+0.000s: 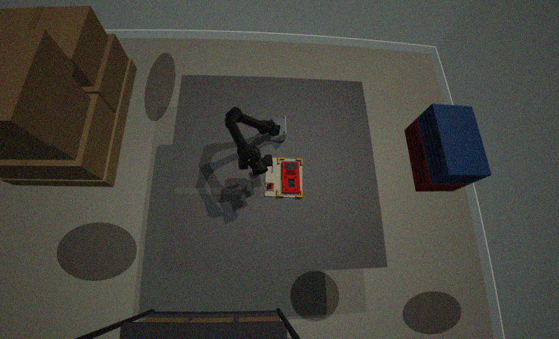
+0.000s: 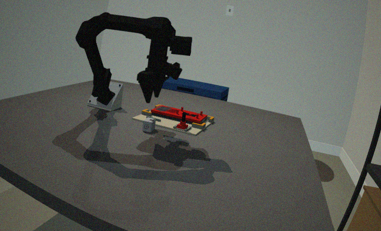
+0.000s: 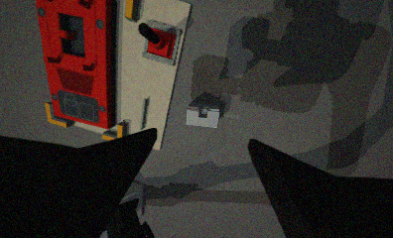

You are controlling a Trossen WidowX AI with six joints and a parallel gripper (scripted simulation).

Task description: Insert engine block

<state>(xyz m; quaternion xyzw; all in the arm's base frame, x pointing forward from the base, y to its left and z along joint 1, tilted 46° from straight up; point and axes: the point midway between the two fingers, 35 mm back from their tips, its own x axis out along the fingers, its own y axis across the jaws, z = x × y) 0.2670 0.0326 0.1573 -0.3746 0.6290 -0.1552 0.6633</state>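
My gripper tip is 80 mm above the grey engine block. Round my gripper tip: dark post 100 mm to the left, 70 mm below, 70 mm ahead.
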